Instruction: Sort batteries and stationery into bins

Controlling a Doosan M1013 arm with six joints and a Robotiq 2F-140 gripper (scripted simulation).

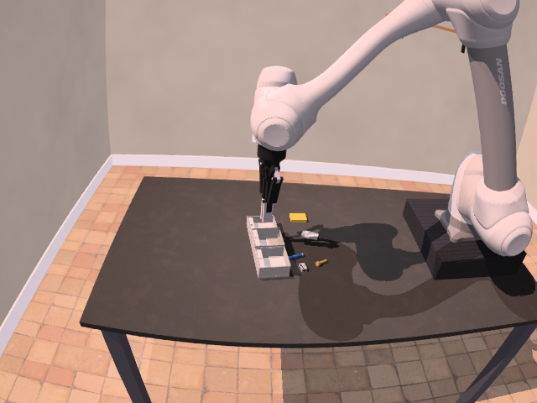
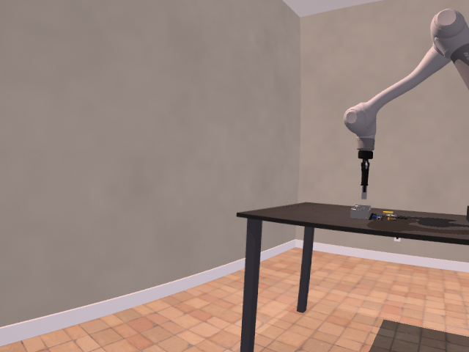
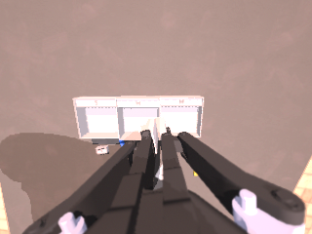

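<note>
Right now the three joined white bins is 40 mm to the left of my hand and 90 mm below it. The rest, counted from my hand: small white block 140 mm behind, 30 mm to the right, 100 mm below; then small blue thing 90 mm behind, 70 mm to the left, 100 mm below; then yellow block 110 mm behind, 120 mm to the right, 100 mm below.
</note>
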